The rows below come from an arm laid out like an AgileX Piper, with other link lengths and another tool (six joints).
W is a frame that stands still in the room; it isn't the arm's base.
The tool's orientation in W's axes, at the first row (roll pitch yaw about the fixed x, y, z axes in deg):
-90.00, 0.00, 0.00
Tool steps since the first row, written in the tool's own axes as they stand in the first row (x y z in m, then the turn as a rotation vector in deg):
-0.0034, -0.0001, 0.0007, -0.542, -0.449, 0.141
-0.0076, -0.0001, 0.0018, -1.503, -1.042, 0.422
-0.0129, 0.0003, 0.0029, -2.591, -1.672, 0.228
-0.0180, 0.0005, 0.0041, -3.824, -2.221, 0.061
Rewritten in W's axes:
-0.0034, 0.0007, 0.0001, -0.542, 0.141, 0.449
-0.0076, 0.0018, 0.0001, -1.503, 0.422, 1.042
-0.0129, 0.0029, -0.0003, -2.591, 0.228, 1.672
-0.0180, 0.0041, -0.0005, -3.824, 0.061, 2.221

